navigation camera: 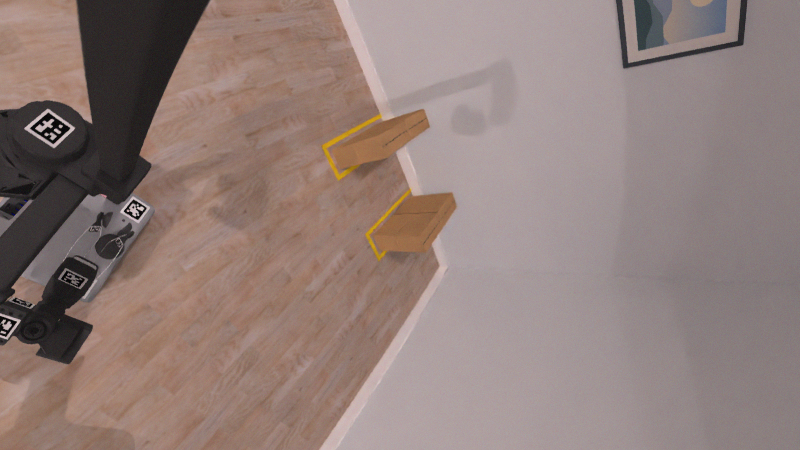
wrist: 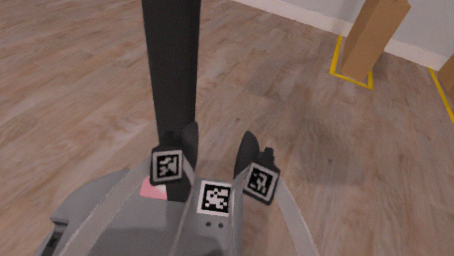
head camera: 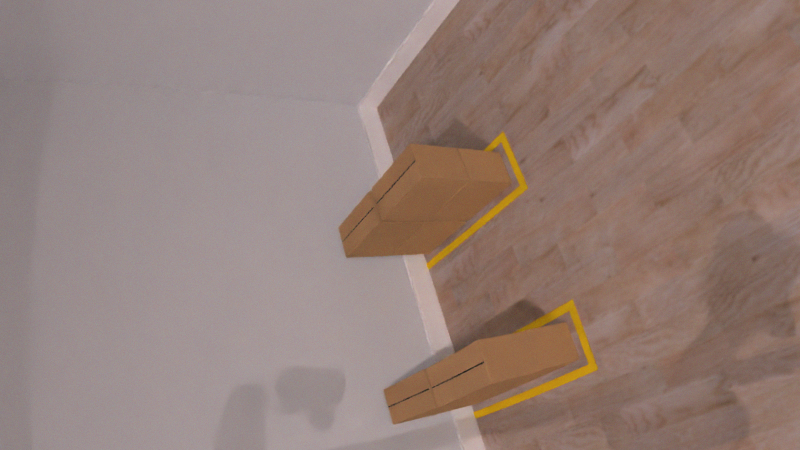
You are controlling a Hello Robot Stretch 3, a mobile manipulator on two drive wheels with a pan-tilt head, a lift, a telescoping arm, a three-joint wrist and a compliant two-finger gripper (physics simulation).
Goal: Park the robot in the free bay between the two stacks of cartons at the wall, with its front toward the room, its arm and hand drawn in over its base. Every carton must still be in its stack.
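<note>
Two carton stacks stand upright at the wall. The stack nearer the room corner also shows at the right edge of the wrist view. The other stack stands to its left as seen from the room. Cartons in both stacks sit together. The bay is the floor strip between them. The robot's base is out in the room, away from the bay. My gripper is open and empty, drawn in over the base, with its fingertips near the mast.
Yellow floor tape outlines the corner-side stack and the other stack. A white skirting board runs along the walls and meets in a corner. A framed picture hangs on the wall.
</note>
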